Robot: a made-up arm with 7 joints.
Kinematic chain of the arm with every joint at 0, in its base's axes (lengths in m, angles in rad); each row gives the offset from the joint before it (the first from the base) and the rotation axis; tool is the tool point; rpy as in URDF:
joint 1: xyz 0 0 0.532 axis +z
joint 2: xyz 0 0 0 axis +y
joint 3: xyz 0 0 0.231 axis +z
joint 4: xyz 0.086 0 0 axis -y
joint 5: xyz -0.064 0 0.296 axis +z
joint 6: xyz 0 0 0 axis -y
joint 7: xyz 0.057 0 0 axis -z
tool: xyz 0 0 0 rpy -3.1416 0 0
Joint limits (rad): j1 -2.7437..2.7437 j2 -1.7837..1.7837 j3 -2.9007..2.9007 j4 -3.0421..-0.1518 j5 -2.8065..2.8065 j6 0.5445..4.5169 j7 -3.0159..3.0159
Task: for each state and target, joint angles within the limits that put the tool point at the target. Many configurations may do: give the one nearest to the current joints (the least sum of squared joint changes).
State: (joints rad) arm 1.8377 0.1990 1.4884 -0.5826 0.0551 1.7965 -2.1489
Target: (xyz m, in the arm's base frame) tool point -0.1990 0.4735 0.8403
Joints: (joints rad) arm 1.3889 0.7008 1.1411 -0.8772 0.0672 1.7395 -2.1489
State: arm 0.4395 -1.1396 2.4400 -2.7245 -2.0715 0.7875 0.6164
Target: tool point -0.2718 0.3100 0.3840
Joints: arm 0.1981 -1.1505 2.2001 -2.1213 -2.1349 0.8057 0.6164
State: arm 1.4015 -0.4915 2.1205 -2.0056 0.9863 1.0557 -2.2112
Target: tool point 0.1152 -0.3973 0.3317
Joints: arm 2.0715 -0.8354 2.8730 -1.9020 1.0270 1.0359 -2.2112
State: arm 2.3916 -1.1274 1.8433 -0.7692 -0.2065 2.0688 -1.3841
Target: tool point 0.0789 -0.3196 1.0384
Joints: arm 2.4006 -0.4640 1.6461 -0.5303 -0.1720 2.0563 -1.3841
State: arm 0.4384 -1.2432 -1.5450 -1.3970 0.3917 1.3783 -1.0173
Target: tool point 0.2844 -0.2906 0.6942
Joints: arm 0.8865 -1.0599 -1.2994 -2.0291 0.3882 1.2590 -1.0173
